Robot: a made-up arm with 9 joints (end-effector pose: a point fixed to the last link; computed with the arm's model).
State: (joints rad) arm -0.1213 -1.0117 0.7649 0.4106 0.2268 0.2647 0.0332 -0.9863 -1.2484
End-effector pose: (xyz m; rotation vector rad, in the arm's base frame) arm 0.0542 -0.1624 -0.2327 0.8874 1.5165 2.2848
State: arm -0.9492 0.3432 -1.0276 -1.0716 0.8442 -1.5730 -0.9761 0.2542 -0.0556
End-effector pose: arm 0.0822 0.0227 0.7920 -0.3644 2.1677 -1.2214
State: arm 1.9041 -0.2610 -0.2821 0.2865 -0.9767 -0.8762 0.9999 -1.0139 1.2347
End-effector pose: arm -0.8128 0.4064 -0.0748 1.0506 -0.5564 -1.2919
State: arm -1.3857 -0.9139 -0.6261 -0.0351 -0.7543 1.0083 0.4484 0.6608 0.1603
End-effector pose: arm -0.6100 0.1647 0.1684 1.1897 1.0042 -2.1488
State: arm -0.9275 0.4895 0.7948 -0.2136 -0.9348 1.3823 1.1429 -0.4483 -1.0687
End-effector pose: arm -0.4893 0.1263 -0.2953 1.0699 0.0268 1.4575
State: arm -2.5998 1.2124 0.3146 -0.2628 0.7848 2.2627 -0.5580 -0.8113 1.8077
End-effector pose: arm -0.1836 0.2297 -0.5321 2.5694 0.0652 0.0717
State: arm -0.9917 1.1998 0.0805 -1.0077 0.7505 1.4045 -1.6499 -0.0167 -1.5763
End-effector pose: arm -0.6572 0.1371 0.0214 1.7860 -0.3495 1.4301
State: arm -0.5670 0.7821 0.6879 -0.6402 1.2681 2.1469 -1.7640 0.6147 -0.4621
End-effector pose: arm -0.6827 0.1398 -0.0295 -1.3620 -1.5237 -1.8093
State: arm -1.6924 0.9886 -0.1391 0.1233 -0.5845 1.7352 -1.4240 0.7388 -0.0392
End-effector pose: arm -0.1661 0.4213 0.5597 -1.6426 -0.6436 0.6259
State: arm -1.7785 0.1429 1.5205 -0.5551 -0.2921 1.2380 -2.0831 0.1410 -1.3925
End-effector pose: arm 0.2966 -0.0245 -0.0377 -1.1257 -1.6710 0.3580
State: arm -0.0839 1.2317 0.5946 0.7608 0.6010 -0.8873 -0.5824 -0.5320 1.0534
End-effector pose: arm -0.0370 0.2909 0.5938 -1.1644 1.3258 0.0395
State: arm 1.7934 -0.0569 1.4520 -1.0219 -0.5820 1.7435 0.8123 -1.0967 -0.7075
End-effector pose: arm -0.2660 0.2763 -0.4625 -0.8772 0.3014 -1.8511
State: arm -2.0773 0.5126 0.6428 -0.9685 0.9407 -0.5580 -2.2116 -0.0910 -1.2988
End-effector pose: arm 0.3437 0.3187 0.5741 0.0566 2.6370 0.0357
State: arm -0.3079 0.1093 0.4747 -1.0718 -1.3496 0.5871 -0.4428 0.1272 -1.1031
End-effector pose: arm -0.4735 0.0334 -0.1886 -1.1646 -0.9472 -1.5477
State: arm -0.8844 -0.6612 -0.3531 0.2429 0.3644 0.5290 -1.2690 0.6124 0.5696
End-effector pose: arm 0.0171 0.2987 0.4094 -0.2784 -0.5898 2.4018
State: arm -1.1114 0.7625 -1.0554 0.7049 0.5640 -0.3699 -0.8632 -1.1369 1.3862
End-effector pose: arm -0.1746 -0.3400 0.2484 -1.3857 -1.9997 1.2716
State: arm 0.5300 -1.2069 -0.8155 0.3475 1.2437 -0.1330 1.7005 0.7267 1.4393
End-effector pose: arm 0.5840 0.3087 -0.0264 -0.7427 1.3478 -0.7801
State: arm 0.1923 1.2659 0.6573 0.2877 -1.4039 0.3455 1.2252 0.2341 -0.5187
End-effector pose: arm -0.6185 0.3956 -0.2311 -0.5451 -0.3341 -2.3873
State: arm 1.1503 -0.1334 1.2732 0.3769 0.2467 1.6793 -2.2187 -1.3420 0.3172
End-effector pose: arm -0.2402 -0.4659 0.0347 0.4994 1.6559 1.1314
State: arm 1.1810 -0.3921 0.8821 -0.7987 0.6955 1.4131 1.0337 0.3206 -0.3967
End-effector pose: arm -0.1389 0.4520 0.2000 0.7422 -1.0189 2.7120
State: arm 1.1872 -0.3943 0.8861 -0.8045 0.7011 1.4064 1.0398 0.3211 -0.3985
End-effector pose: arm -0.1418 0.4506 0.2072 0.7420 -1.0417 2.7148
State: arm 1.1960 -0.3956 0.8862 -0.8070 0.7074 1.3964 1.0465 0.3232 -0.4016
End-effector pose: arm -0.1441 0.4474 0.2176 0.7338 -1.0734 2.7158
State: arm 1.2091 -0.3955 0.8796 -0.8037 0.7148 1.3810 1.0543 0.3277 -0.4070
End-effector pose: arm -0.1454 0.4409 0.2331 0.7118 -1.1205 2.7131
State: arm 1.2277 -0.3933 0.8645 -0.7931 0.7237 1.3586 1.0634 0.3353 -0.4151
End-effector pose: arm -0.1460 0.4297 0.2551 0.6724 -1.1868 2.7048
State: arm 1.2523 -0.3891 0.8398 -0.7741 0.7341 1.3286 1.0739 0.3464 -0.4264
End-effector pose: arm -0.1460 0.4125 0.2834 0.6129 -1.2728 2.6879
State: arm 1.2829 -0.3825 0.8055 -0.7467 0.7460 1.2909 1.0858 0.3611 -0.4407
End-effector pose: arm -0.1465 0.3883 0.3171 0.5336 -1.3763 2.6594
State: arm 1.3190 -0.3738 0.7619 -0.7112 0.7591 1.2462 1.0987 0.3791 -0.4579
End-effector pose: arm -0.1479 0.3564 0.3540 0.4359 -1.4923 2.6160
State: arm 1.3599 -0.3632 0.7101 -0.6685 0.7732 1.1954 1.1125 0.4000 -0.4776
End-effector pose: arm -0.1510 0.3170 0.3917 0.3232 -1.6144 2.5556
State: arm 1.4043 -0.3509 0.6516 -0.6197 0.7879 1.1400 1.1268 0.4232 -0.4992
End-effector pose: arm -0.1561 0.2713 0.4274 0.2003 -1.7346 2.4777
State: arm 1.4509 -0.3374 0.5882 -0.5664 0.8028 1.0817 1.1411 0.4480 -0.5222
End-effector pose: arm -0.1629 0.2214 0.4586 0.0728 -1.8452 2.3846
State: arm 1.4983 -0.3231 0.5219 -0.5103 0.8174 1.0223 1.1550 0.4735 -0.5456
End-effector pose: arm -0.1710 0.1700 0.4838 -0.0534 -1.9397 2.2807
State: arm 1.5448 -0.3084 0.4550 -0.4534 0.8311 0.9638 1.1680 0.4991 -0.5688
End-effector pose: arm -0.1796 0.1202 0.5024 -0.1725 -2.0139 2.1726
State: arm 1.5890 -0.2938 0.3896 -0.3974 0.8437 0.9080 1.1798 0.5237 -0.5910
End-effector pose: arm -0.1876 0.0747 0.5151 -0.2805 -2.0671 2.0665
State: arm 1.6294 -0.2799 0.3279 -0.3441 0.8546 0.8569 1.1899 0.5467 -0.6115
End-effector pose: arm -0.1943 0.0355 0.5229 -0.3743 -2.0998 1.9691
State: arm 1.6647 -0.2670 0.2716 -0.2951 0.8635 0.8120 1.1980 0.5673 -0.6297
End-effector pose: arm -0.1990 0.0037 0.5270 -0.4524 -2.1150 1.8849
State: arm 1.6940 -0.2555 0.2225 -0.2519 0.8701 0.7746 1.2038 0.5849 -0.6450
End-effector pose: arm -0.2014 -0.0204 0.5289 -0.5142 -2.1167 1.8171
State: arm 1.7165 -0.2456 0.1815 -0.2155 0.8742 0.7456 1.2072 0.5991 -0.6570
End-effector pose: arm -0.2014 -0.0371 0.5294 -0.5599 -2.1086 1.7667
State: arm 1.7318 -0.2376 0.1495 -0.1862 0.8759 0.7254 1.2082 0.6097 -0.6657
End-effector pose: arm -0.1992 -0.0470 0.5292 -0.5915 -2.0939 1.7332
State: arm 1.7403 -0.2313 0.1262 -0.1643 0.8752 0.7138 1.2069 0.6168 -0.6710
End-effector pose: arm -0.1950 -0.0513 0.5286 -0.6095 -2.0753 1.7150
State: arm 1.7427 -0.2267 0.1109 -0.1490 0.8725 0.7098 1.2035 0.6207 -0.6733
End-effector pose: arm -0.1894 -0.0510 0.5277 -0.6167 -2.0544 1.7097
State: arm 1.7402 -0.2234 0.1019 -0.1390 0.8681 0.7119 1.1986 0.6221 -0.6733
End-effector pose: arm -0.1826 -0.0472 0.5265 -0.6154 -2.0323 1.7139
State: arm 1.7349 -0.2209 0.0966 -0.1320 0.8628 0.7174 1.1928 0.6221 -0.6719
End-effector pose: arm -0.1753 -0.0415 0.5251 -0.6096 -2.0092 1.7234
